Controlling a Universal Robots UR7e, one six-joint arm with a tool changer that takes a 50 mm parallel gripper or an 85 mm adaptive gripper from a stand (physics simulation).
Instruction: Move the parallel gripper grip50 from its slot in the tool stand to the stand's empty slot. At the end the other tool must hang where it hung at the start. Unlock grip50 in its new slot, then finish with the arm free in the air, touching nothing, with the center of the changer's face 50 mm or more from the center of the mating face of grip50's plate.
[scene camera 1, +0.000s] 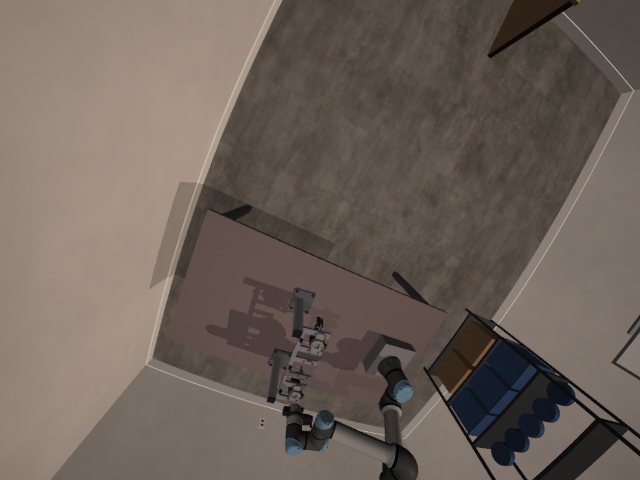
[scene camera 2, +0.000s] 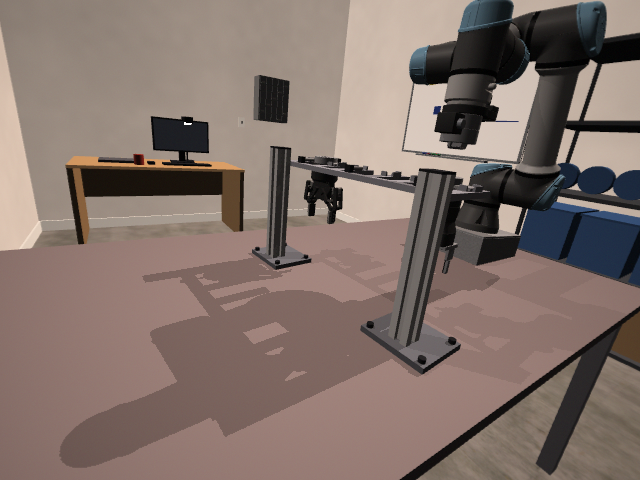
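Pixels of known places: hand at its tool point: (scene camera 2: 457, 142); arm's base at its link origin: (scene camera 1: 388, 365) (scene camera 2: 474, 227).
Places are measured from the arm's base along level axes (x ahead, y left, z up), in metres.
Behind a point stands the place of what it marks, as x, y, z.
The arm's changer (scene camera 1: 294, 407) {0.556, 0.217, 0.295} (scene camera 2: 456, 143) {0.553, 0.251, 0.270} carries no tool and faces down. It hangs in the air above the stand's end near the second post, apart from the tool below. The parallel gripper grip50 (scene camera 1: 295, 394) {0.542, 0.244, 0.194} (scene camera 2: 451, 227) {0.544, 0.273, 0.118} hangs in that end slot, fingers down. In the scene camera 2 view a post hides much of it, so its finger opening is unclear. The adaptive gripper (scene camera 1: 316, 346) (scene camera 2: 323, 181) hangs in the slot at the other end, its fingers spread. The stand's rail (scene camera 2: 356, 177) {0.660, 0.111, 0.187} shows no tool hanging between these two.
The stand has two upright posts, one at the far end (scene camera 1: 298, 317) {0.716, -0.164, 0.109} (scene camera 2: 278, 201) {0.722, -0.132, 0.086} and one at the grip50 end (scene camera 1: 274, 379) {0.658, 0.292, 0.096} (scene camera 2: 419, 258) {0.674, 0.317, 0.088}. The arm's base block (scene camera 1: 373, 356) {0.119, -0.008, -0.024} (scene camera 2: 491, 248) {0.051, 0.105, -0.037} stands on the table (scene camera 1: 217, 258) {1.234, -0.184, -0.090} (scene camera 2: 93, 310) {1.140, -0.021, -0.090}. A shelf rack holds blue bins (scene camera 1: 498, 364) (scene camera 2: 603, 237) beyond it.
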